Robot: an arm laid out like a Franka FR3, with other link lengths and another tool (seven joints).
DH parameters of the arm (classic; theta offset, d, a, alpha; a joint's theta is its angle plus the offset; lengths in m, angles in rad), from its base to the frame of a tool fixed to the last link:
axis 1: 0 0.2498 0 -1.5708
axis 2: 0 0 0 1.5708
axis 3: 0 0.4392 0.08 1.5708
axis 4: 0 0 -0.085 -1.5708
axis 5: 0 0.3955 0 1.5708
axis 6: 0 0 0.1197 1.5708
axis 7: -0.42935 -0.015 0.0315 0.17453
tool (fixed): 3.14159 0.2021 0 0
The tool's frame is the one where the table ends.
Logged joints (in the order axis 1, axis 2, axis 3, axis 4, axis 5, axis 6, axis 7), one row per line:
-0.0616, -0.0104, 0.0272, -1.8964, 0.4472, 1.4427, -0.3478
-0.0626, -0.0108, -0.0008, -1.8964, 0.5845, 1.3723, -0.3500
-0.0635, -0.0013, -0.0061, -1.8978, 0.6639, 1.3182, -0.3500
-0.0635, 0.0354, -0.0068, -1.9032, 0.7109, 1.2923, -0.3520
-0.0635, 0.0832, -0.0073, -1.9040, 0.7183, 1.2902, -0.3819
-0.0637, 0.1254, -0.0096, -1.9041, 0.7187, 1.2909, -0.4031
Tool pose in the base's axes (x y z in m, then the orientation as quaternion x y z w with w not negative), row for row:
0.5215, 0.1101, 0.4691, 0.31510, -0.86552, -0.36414, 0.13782
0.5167, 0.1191, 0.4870, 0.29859, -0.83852, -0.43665, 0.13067
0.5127, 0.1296, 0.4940, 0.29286, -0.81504, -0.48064, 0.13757
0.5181, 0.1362, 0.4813, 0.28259, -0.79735, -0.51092, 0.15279
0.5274, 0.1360, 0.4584, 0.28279, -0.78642, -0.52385, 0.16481
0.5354, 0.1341, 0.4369, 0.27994, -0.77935, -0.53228, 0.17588
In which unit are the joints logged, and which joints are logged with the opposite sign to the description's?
The joints are logged in radians. Opposite sign: none.
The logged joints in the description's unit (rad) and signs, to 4 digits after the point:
-0.0616, -0.0104, 0.0272, -1.8964, 0.4472, 1.4427, -0.3478
-0.0626, -0.0108, -0.0008, -1.8964, 0.5845, 1.3723, -0.3500
-0.0635, -0.0013, -0.0061, -1.8978, 0.6639, 1.3182, -0.3500
-0.0635, 0.0354, -0.0068, -1.9032, 0.7109, 1.2923, -0.3520
-0.0635, 0.0832, -0.0073, -1.9040, 0.7183, 1.2902, -0.3819
-0.0637, 0.1254, -0.0096, -1.9041, 0.7187, 1.2909, -0.4031

